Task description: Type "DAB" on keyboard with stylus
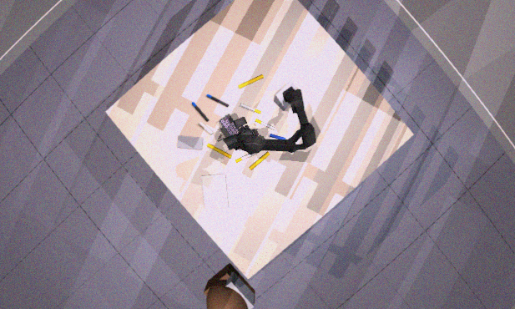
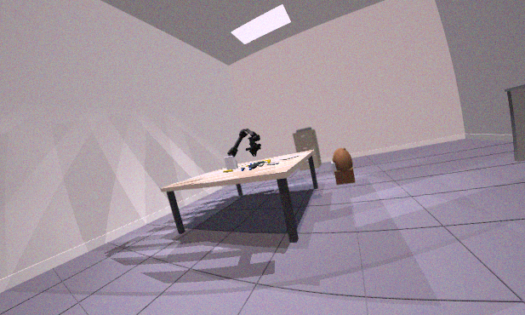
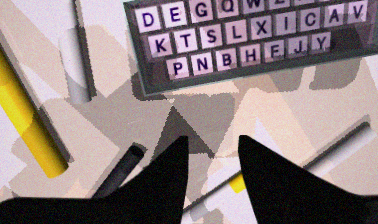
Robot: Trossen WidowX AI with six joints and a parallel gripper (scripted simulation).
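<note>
Now: gripper tip 12 cm past the blue stylus, 8 cm to the right of it and 8 cm above it. From my gripper tip the other things lie so: grey block 28 cm ahead, 17 cm to the right, 9 cm below; D key 8 cm below, 7 cm ahead, 2 cm to the left; yellow marker 15 cm to the left, 8 cm below, 2 cm ahead.
</note>
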